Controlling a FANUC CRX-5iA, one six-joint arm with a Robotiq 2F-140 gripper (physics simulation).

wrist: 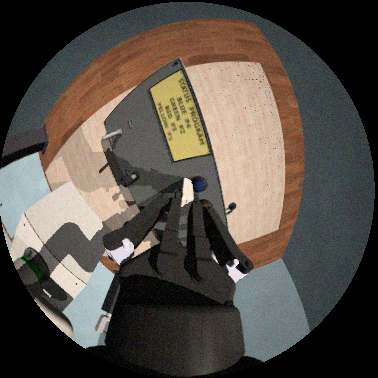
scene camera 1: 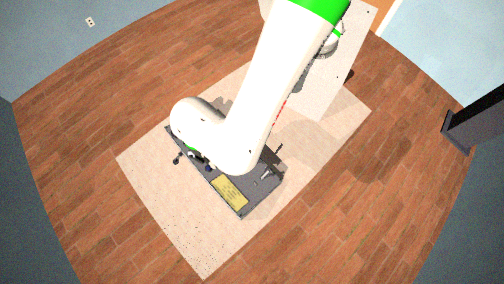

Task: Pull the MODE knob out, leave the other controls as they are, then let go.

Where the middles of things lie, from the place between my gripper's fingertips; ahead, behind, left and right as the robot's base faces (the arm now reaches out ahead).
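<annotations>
As for the grey control panel [scene camera 1: 242,193], my hand is 40 mm beyond it, 20 mm left of it and 50 mm above it.
</annotations>
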